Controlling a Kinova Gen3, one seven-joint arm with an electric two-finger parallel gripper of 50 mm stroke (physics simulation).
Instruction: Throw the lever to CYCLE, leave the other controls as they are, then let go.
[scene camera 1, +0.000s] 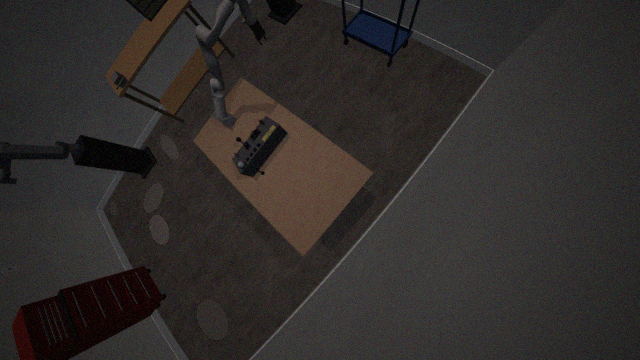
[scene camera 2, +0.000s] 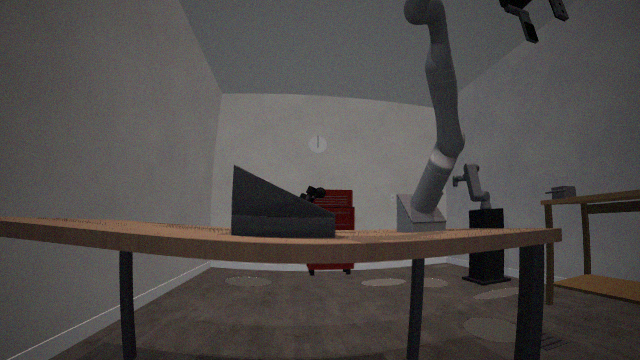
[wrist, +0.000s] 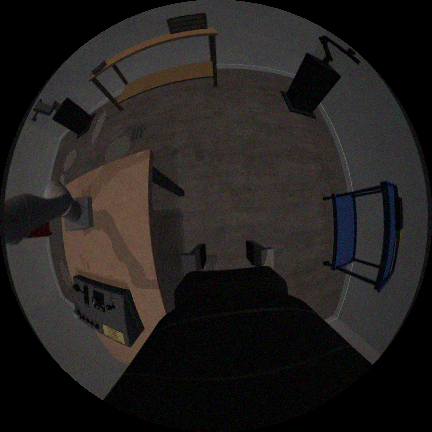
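Seen in the pictures: gripper, fingertip midpoint: (scene camera 1: 263, 42) (scene camera 2: 546, 30) (wrist: 225, 250); arm's base at its link origin: (scene camera 1: 221, 115) (scene camera 2: 421, 205) (wrist: 73, 212).
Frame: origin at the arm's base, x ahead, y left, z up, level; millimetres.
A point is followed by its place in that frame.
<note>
A dark sloped control box (scene camera 1: 268, 152) {x 636, y 50, z -39 mm} (scene camera 2: 275, 215) {x 514, y 281, z -44 mm} (wrist: 134, 320) {x 533, y 278, z -52 mm} stands on the wooden table (scene camera 1: 310, 200) {x 1173, y -9, z -98 mm} (scene camera 2: 425, 250) {x 207, y 438, z -119 mm} (wrist: 135, 185) {x -94, y 367, z -98 mm}. Its panel carries dark knobs, levers and a yellow label (scene camera 1: 269, 133) {x 599, y 181, z 66 mm} (wrist: 114, 333) {x 580, y 195, z 58 mm}. In scene camera 1, a ball-ended lever (scene camera 1: 239, 140) {x 400, y -33, z 51 mm} sticks out at the panel's left edge. In scene camera 2 the box shows from its side, with dark knobs (scene camera 2: 316, 192) {x 395, y -19, z 47 mm} above its slope. The lettering is too small and dark to read, so the lever's setting cannot be told. My gripper (scene camera 1: 262, 40) {x 95, y 709, z 218 mm} (scene camera 2: 547, 29) {x 95, y 709, z 218 mm} (wrist: 225, 250) {x 95, y 709, z 218 mm} is open and empty, high up beyond the table's edge, well apart from the box.
My arm's base (scene camera 1: 228, 121) {x 81, y 3, z -29 mm} (scene camera 2: 421, 220) {x 30, y 62, z -57 mm} (wrist: 85, 214) {x 12, y 54, z -52 mm} stands on the table near the box. A blue cart (scene camera 1: 377, 32) (wrist: 344, 230) stands by the wall. A wooden workbench (scene camera 1: 145, 47) (wrist: 150, 45), a red tool cabinet (scene camera 1: 100, 312) (scene camera 2: 344, 217) and black pedestals (scene camera 1: 112, 155) (wrist: 312, 82) stand around.
</note>
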